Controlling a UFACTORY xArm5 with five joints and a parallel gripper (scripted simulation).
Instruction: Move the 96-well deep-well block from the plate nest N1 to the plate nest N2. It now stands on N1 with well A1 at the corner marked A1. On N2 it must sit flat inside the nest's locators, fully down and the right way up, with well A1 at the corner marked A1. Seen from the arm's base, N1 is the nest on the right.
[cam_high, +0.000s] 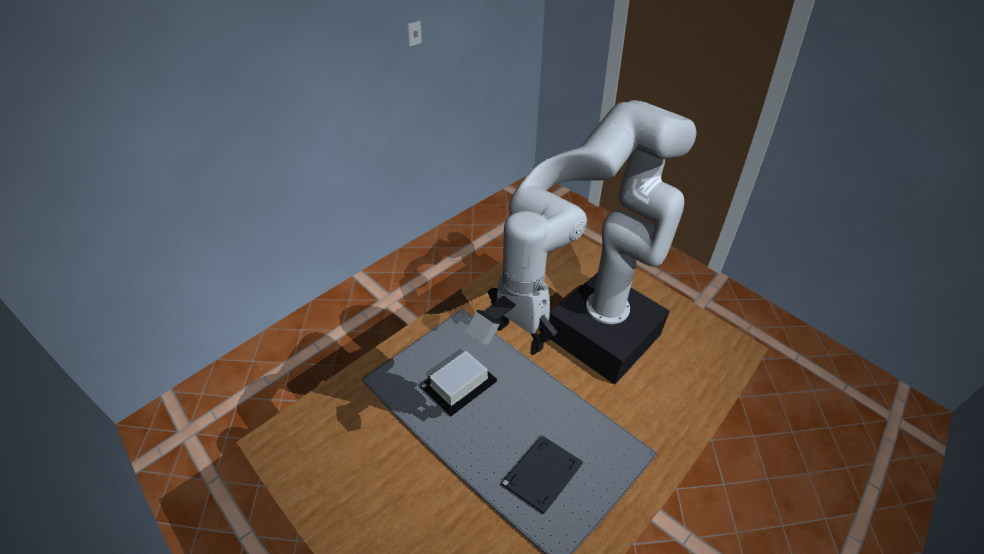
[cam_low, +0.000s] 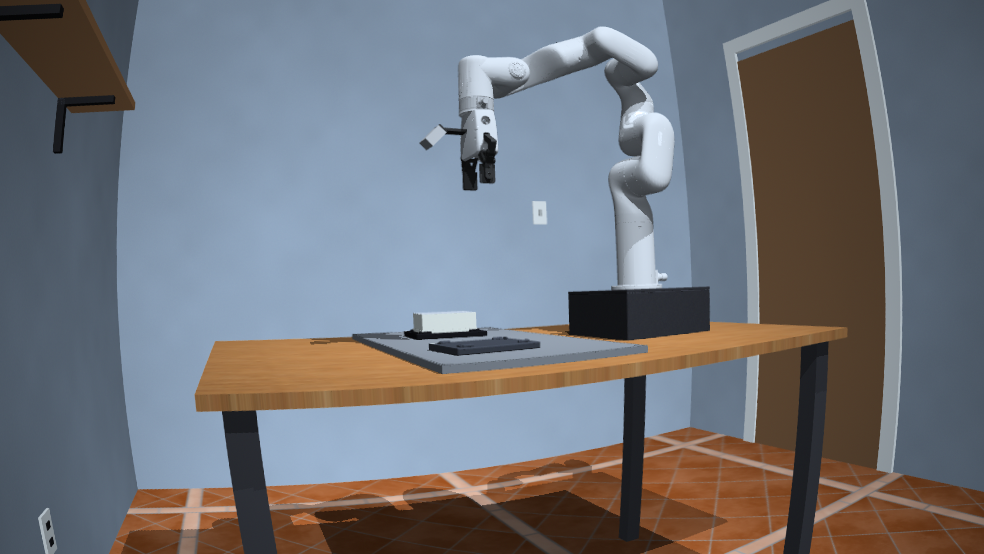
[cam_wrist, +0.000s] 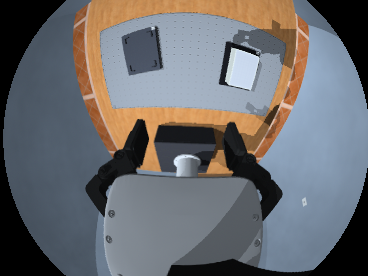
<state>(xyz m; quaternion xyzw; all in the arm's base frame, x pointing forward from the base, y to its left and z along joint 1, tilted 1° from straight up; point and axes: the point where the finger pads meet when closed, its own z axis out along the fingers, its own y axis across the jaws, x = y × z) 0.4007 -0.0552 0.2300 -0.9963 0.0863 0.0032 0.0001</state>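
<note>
Right now my hand is 290 mm above the white 96-well deep-well block, 170 mm to the left of it and 10 mm past it.
</note>
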